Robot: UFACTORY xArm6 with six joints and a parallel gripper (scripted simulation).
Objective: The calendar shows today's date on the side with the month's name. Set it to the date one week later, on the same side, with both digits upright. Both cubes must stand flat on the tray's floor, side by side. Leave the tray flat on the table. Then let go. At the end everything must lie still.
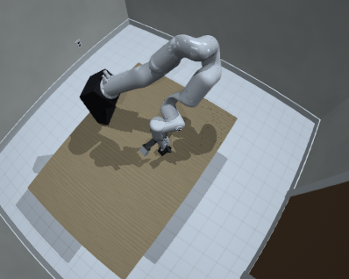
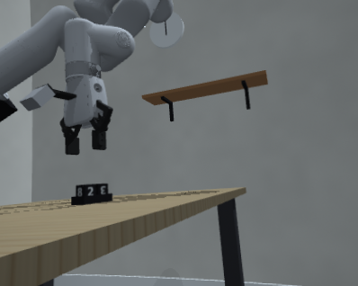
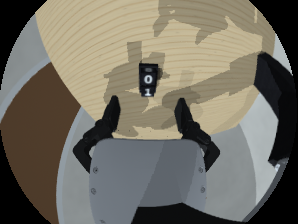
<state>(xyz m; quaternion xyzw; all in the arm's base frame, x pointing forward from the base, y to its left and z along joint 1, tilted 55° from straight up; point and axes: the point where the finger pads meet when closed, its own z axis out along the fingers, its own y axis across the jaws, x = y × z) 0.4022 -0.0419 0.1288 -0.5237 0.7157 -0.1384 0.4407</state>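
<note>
The black cube is 30 mm to the left of my hand and 90 mm below it. From my hand the other things lie so: black calendar tray: 20 mm to the left, 110 mm below.
</note>
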